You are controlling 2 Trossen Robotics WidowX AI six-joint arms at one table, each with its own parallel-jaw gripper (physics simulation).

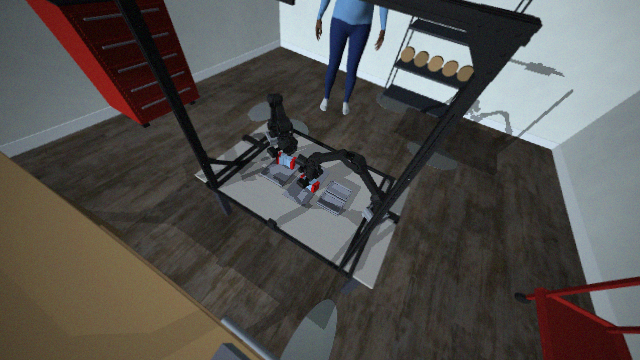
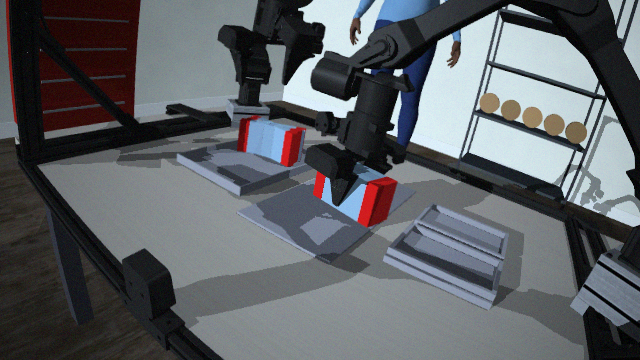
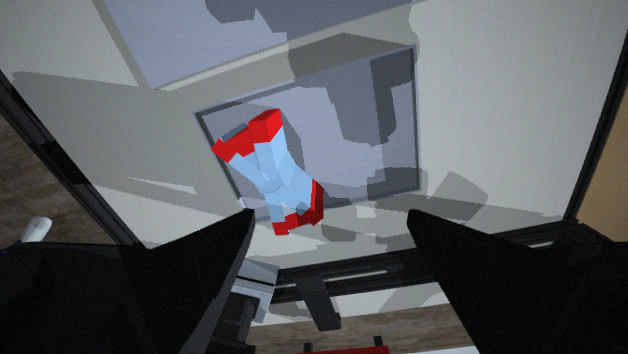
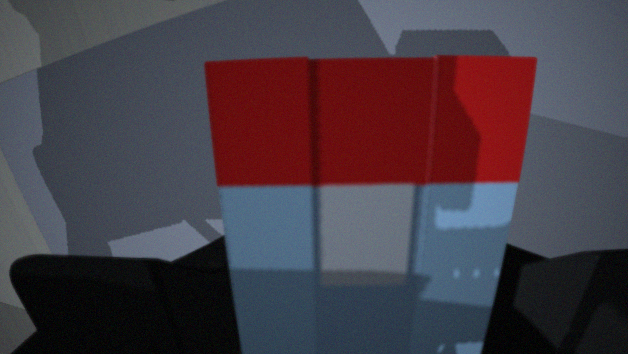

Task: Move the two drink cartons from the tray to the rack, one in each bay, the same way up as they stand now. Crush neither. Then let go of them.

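Frame: origin at the left arm's base, x back, y right, z up, level; millimetres.
Where they show: left gripper, between the fingertips: (image 1: 281,154) (image 2: 263,85) (image 3: 331,216); right gripper, between the fingertips: (image 1: 308,184) (image 2: 346,201); left arm's base, origin of its link: (image 1: 274,134) (image 2: 247,103) (image 3: 239,304).
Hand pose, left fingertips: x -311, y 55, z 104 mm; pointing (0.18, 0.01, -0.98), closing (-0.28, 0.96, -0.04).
Each offset is from my left fingertips to the top centre of the thing. Level surfaces: height alone.
A light blue carton with red ends @[dx -181, dy -116, dz -87 mm] (image 1: 314,186) (image 2: 378,202) (image 4: 367,125) lies on the flat grey tray (image 2: 310,227) (image 4: 125,150). My right gripper (image 2: 352,190) (image 4: 367,260) is down around it, with a finger against each long side; its side panels look slightly pressed in. A second red-ended carton @[dx +46, dy -46, dz -85 mm] (image 1: 286,160) (image 2: 270,142) (image 3: 295,175), strongly pinched at its middle, lies in the low-walled grey tray @[dx +19, dy -9, dz -143 mm] (image 2: 212,182) (image 3: 310,115). My left gripper (image 3: 331,216) is open and empty, above and apart from it. The grey rack @[dx -327, dy -228, dz -139 mm] (image 1: 328,208) (image 2: 440,277) has two bays, both empty.
A black frame (image 1: 305,252) (image 2: 100,257) runs around the table @[dz -159 mm] (image 2: 150,215). A black block (image 2: 149,285) is fixed on its near side. My right arm (image 1: 367,180) reaches across from the right. A person (image 1: 350,45) stands behind the table.
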